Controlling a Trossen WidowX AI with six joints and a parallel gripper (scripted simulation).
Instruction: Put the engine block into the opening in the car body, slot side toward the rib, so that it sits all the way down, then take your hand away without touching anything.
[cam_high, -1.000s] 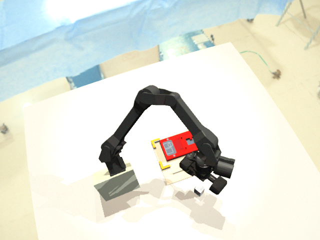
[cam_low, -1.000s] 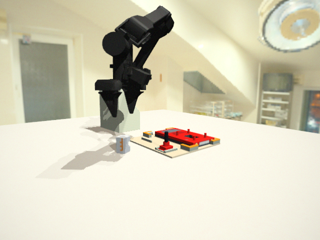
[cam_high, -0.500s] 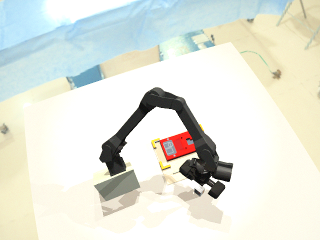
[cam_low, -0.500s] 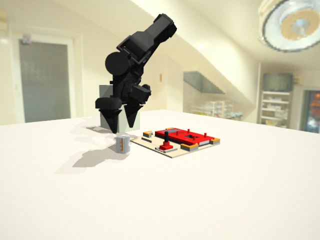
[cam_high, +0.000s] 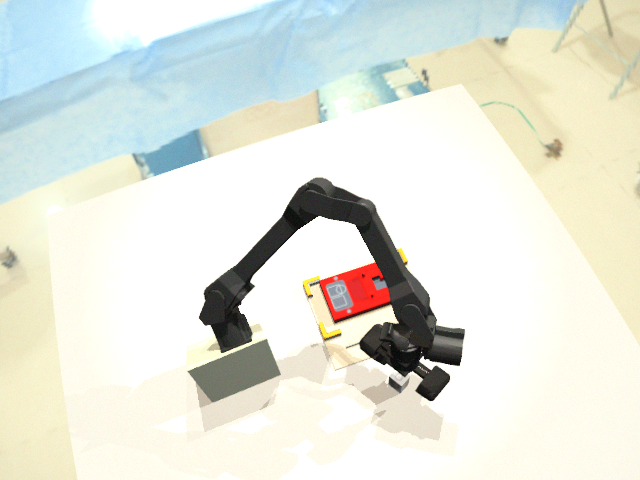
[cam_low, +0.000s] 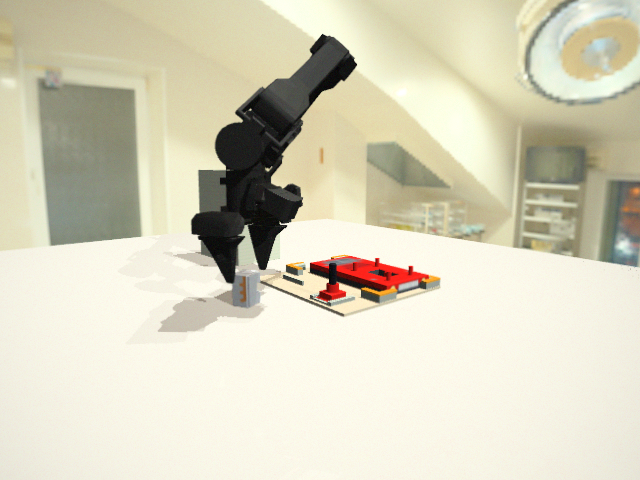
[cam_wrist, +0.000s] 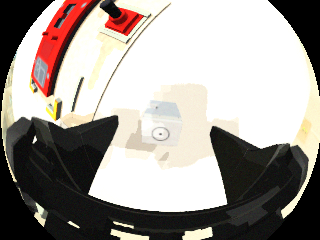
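Now: the engine block 2 cm below my gripper tip, 1 cm to the left of it and 1 cm behind it. Round my gripper tip: black post (10 cm to the left, 7 cm ahead, 1 cm below).
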